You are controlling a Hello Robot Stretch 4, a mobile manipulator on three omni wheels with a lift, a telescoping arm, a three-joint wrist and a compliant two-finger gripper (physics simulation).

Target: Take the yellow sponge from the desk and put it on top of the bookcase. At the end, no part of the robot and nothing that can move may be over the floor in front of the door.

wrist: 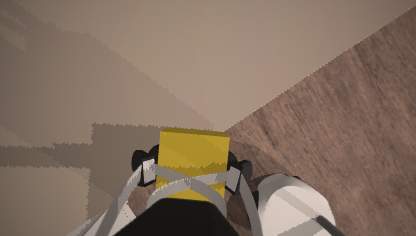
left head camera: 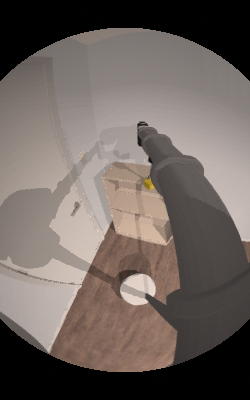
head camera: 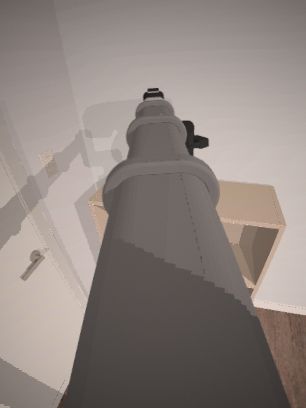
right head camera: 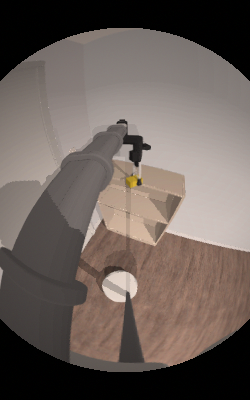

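Where they show: gripper, fingertip midpoint: [wrist: 193,161] [left head camera: 152,184] [right head camera: 135,182]; robot's base, origin of the base link: [left head camera: 136,288] [right head camera: 120,285].
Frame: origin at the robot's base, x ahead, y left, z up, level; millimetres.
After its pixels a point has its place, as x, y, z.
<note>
The yellow sponge [left head camera: 149,184] @[657, -52, 1077] [right head camera: 131,181] @[660, -60, 1081] [wrist: 192,150] @[724, -102, 1081] is held between the two fingertips of my gripper [right head camera: 135,179] @[711, -87, 1037] [wrist: 193,161] @[711, -87, 1037], which is shut on it. The beige bookcase [head camera: 250,200] @[774, -374, 1032] [left head camera: 119,173] @[870, 165, 1032] [right head camera: 165,179] @[777, -326, 1032] [wrist: 240,60] @[741, -205, 1032] stands against the back wall. In the wrist view the sponge overlaps the line of the bookcase top's front edge, with the top beyond it and floor on the near side. The height between sponge and top is hard to tell. The arm hides the gripper in the head view. The desk does not show.
The door, with its handle [head camera: 32,265] @[620, 553, 871] [left head camera: 75,208] @[595, 522, 907], is left of the bookcase, and the arm's shadow falls across it. A white round part [left head camera: 137,289] @[-5, 3, 187] [right head camera: 119,286] @[-5, -3, 187] [wrist: 295,210] @[51, -55, 187] with a dark rod is low in front of the bookcase. Wood floor [right head camera: 200,290] @[-188, -1176, -28] lies to the right.
</note>
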